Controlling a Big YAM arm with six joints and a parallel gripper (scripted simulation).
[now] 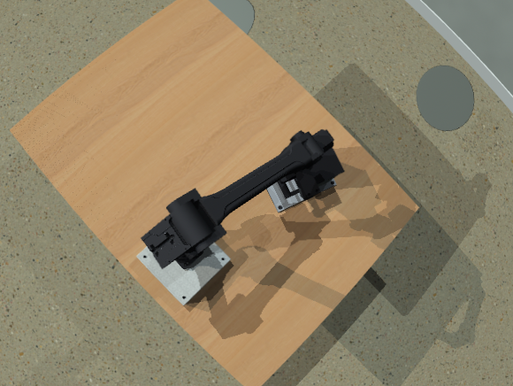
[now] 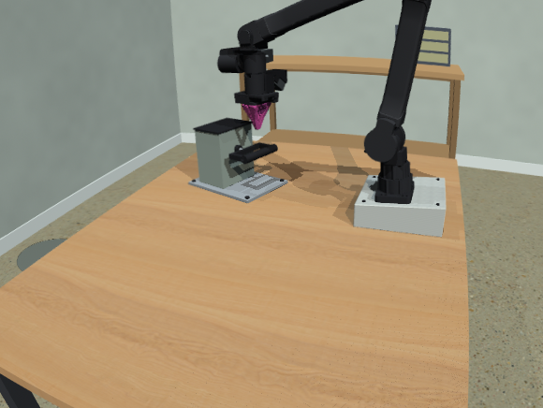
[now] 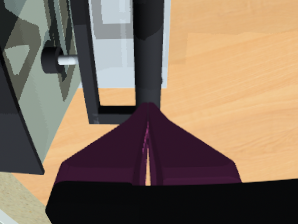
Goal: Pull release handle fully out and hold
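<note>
Right now the release handle grip is 50 mm ahead of my hand, 20 mm to the right of it and 80 mm below it. Also, from my hand: grey baseplate (90 mm ahead, 30 mm to the right, 180 mm below).
</note>
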